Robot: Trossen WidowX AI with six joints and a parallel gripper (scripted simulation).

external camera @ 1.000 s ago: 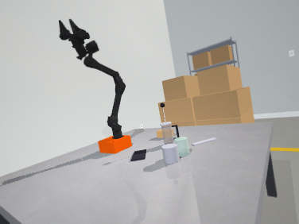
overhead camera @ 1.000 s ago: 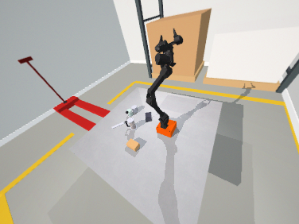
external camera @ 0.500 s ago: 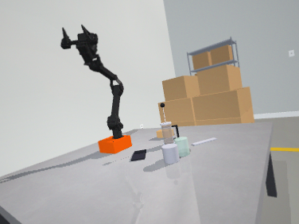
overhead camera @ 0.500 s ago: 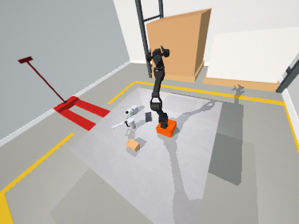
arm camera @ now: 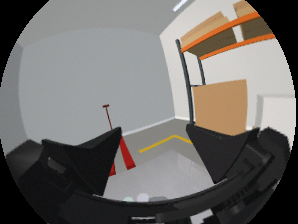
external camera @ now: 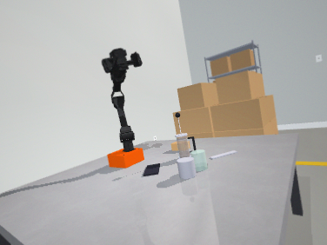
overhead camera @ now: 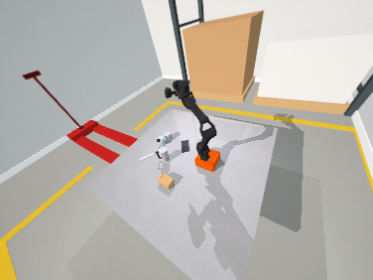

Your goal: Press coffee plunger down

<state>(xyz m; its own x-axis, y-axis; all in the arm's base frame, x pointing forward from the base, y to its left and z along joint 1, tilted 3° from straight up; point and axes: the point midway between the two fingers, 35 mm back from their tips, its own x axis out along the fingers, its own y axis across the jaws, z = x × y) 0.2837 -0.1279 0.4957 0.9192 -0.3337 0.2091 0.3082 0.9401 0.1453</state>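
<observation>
The coffee press is 440 mm below my gripper tip and 300 mm to the left of it. Round my gripper tip: grey cylinder 520 mm below, 170 mm ahead, 70 mm to the left; then black flat tablet 560 mm below, 70 mm to the left, 60 mm behind; then small cardboard box 530 mm below, 460 mm to the left, 180 mm behind.
</observation>
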